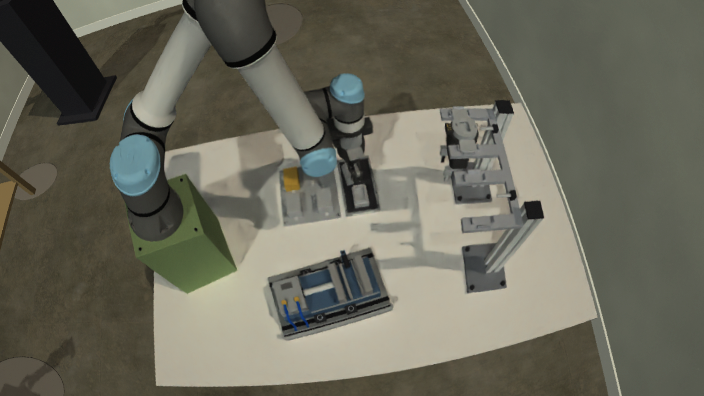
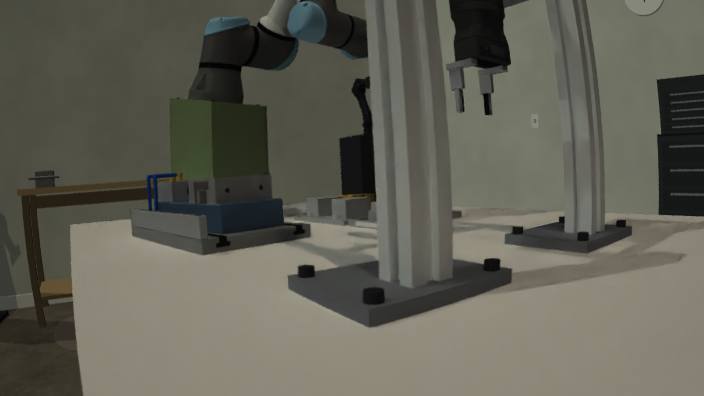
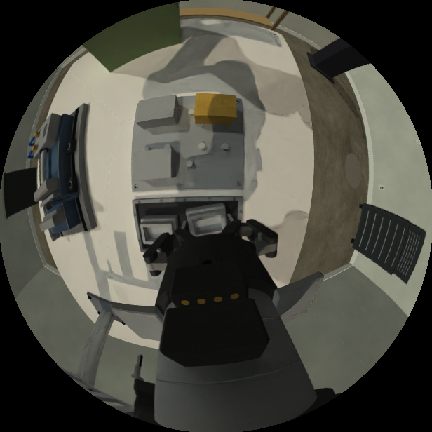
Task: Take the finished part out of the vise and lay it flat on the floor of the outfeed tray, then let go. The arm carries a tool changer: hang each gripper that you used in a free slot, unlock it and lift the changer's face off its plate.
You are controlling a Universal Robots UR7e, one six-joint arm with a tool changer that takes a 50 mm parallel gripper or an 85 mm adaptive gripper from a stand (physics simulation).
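Where they show: arm's base at its link origin: [image 1: 156, 214] [image 2: 214, 101].
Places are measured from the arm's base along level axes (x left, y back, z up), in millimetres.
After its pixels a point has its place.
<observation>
My adaptive gripper [image 1: 354, 167] [image 3: 207, 229] is over the dark outfeed tray [image 1: 371, 172] {z -286, x 285, y -522 mm} [image 3: 175, 200], shut on the finished part [image 3: 206, 218]. This part is grey with a pocket in its top, and sits slightly turned relative to the tray walls. Whether it touches the tray floor is hidden. A similar grey part [image 1: 360, 196] {z -272, x 196, y -491 mm} [image 3: 157, 231] lies in the tray beside it, on the vise side. The blue and grey vise [image 1: 315, 280] {z -239, x -70, y -380 mm} [image 2: 250, 215] {z -257, x -54, y -533 mm} [image 3: 65, 150] shows no part between its jaws.
A grey plate [image 1: 336, 210] {z -290, x 159, y -422 mm} [image 3: 215, 170] with grey blocks, pegs and an orange block [image 1: 291, 179] {z -254, x 243, y -287 mm} [image 3: 216, 108] adjoins the tray. The gripper stand [image 1: 505, 160] {z 44, x 121, y -834 mm} [image 2: 412, 150] {z -191, x -35, y -891 mm} is at the table's far end. The parallel gripper [image 2: 473, 105] hangs there. The green pedestal [image 1: 195, 250] {z -79, x -59, y -94 mm} [image 2: 235, 140] {z -115, x 31, y -102 mm} carries the arm.
</observation>
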